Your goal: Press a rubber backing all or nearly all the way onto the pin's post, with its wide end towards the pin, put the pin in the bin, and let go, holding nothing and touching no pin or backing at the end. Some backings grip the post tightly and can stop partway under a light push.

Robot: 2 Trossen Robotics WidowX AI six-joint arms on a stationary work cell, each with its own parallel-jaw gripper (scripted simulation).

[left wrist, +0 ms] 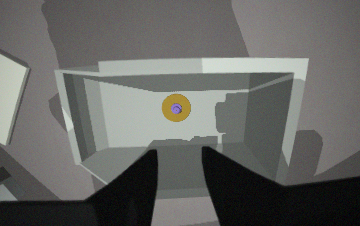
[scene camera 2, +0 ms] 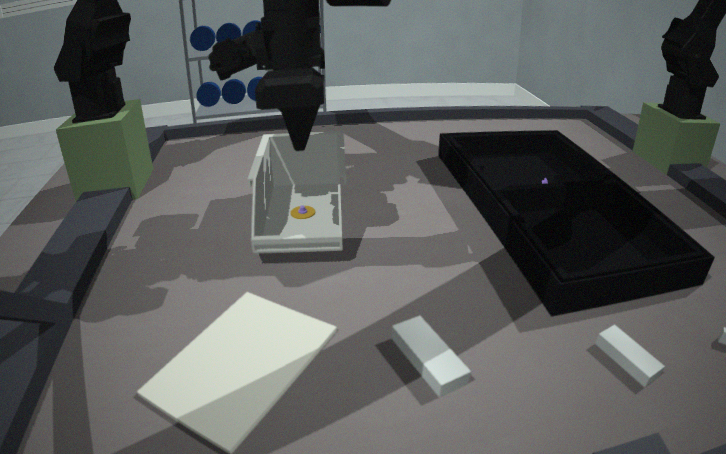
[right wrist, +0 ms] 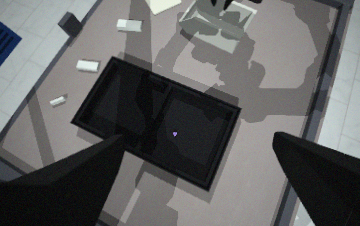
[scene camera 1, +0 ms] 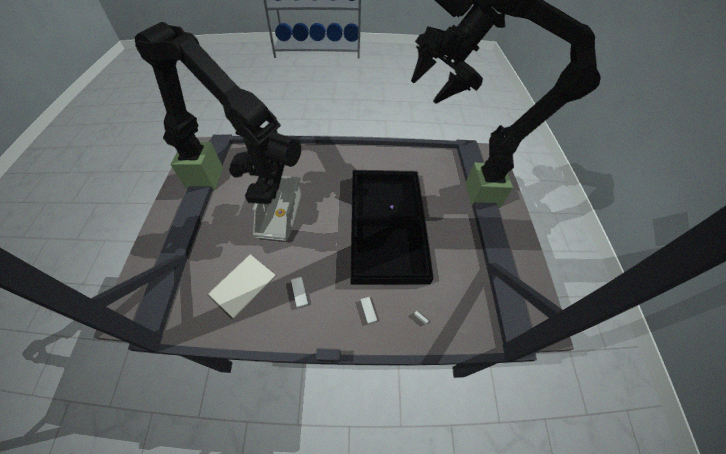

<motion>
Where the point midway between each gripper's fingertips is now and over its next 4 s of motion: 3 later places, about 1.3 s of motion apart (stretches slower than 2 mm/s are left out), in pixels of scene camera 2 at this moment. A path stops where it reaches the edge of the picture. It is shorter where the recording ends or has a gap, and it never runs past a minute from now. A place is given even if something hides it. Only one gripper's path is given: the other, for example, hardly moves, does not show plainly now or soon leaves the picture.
My left gripper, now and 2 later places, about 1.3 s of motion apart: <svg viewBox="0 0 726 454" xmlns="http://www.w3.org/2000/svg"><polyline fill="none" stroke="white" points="300,145 288,129 278,124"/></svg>
</motion>
